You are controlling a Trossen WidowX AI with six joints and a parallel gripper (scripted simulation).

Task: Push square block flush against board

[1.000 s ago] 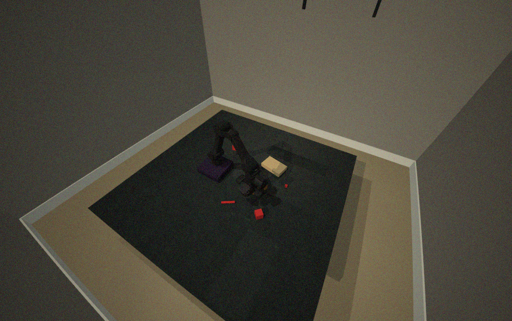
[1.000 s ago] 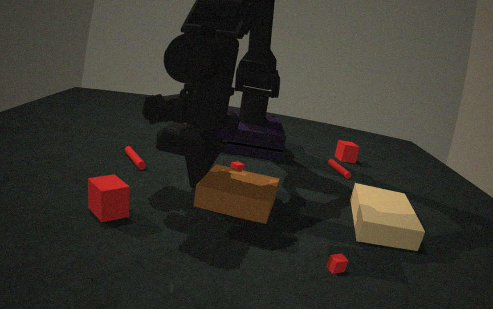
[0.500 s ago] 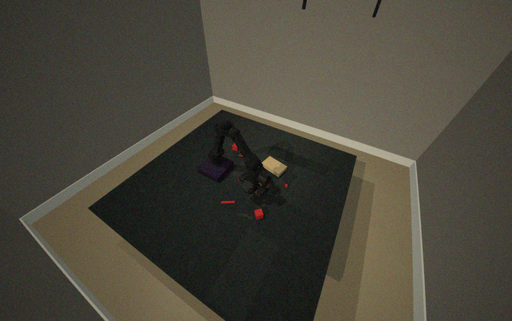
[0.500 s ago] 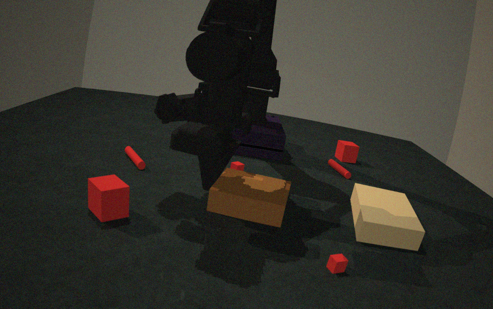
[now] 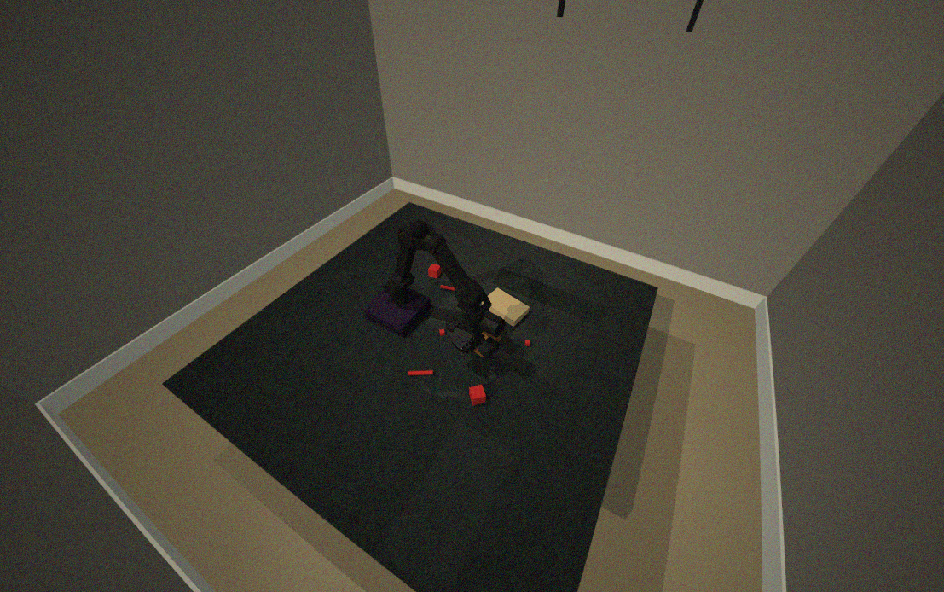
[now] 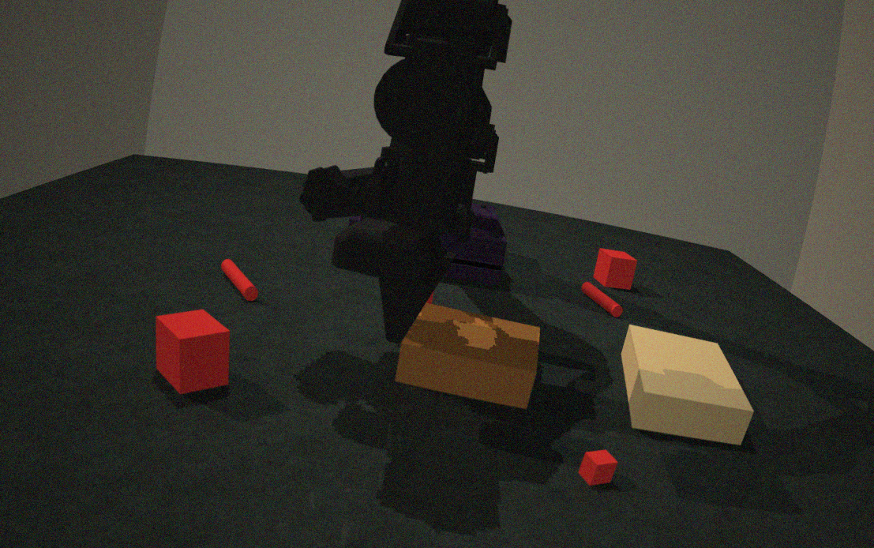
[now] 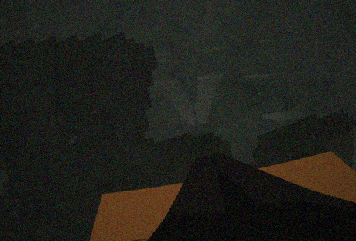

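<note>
The square block is 6 cm to the left of my gripper tip. Also, from my gripper tip: cream board (25 cm to the left).
</note>
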